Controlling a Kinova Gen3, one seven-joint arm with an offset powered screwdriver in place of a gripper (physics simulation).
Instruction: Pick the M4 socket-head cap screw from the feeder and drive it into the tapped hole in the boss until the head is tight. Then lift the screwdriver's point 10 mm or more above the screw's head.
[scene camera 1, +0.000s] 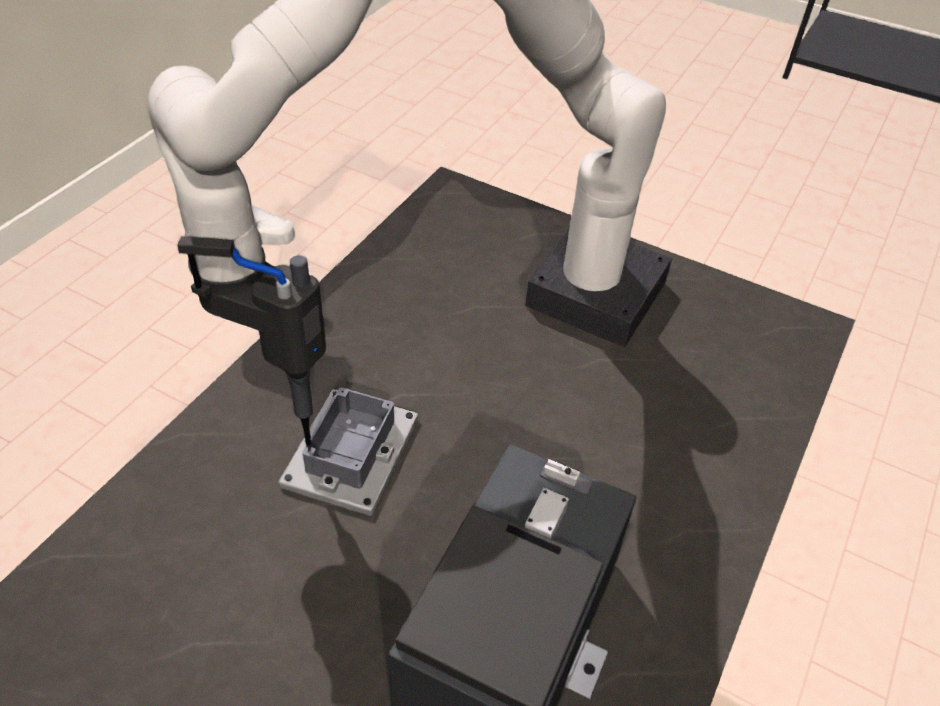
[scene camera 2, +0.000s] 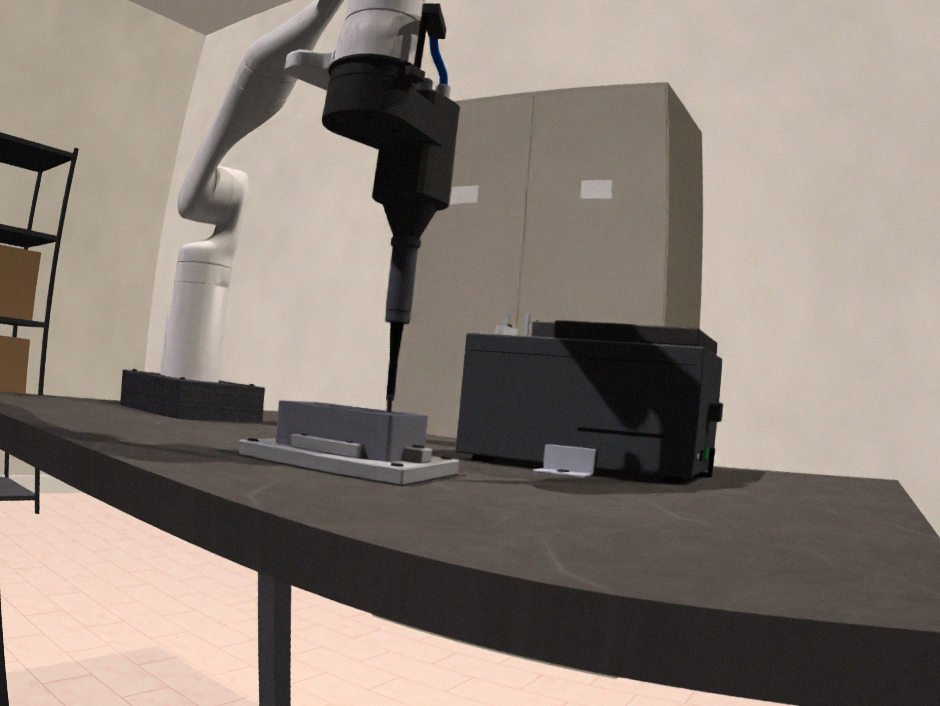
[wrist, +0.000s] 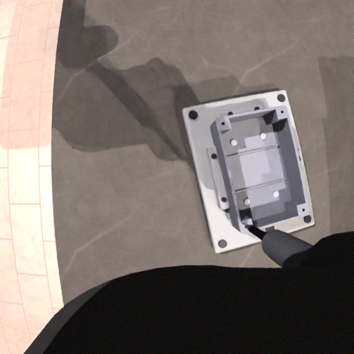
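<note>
The screwdriver (scene camera 1: 308, 446) (scene camera 2: 389, 408) (wrist: 247, 227) points down, with its point at the top of a corner boss of the open grey housing (scene camera 1: 334, 466) (scene camera 2: 334, 421) (wrist: 295, 170). The point appears to touch or nearly touch this boss; the exact gap cannot be told. The M4 screw is too small or hidden to make out at the point, so whether the bit carries it cannot be told. The housing sits on a light fixture plate (scene camera 1: 305, 487) (scene camera 2: 341, 462) (wrist: 204, 186). The dark screw feeder (scene camera 1: 501, 600) (scene camera 2: 524, 402) stands apart, with a metal pick-up block (scene camera 1: 559, 472) on top.
The arm's black base block (scene camera 1: 577, 313) (scene camera 2: 182, 398) stands at the back of the dark table (scene camera 1: 189, 600) (scene camera 2: 455, 531) (wrist: 135, 200). Small clamps hold the housing's sides. A cabinet (scene camera 2: 592, 250) and a shelf rack (scene camera 2: 54, 250) stand beyond the table.
</note>
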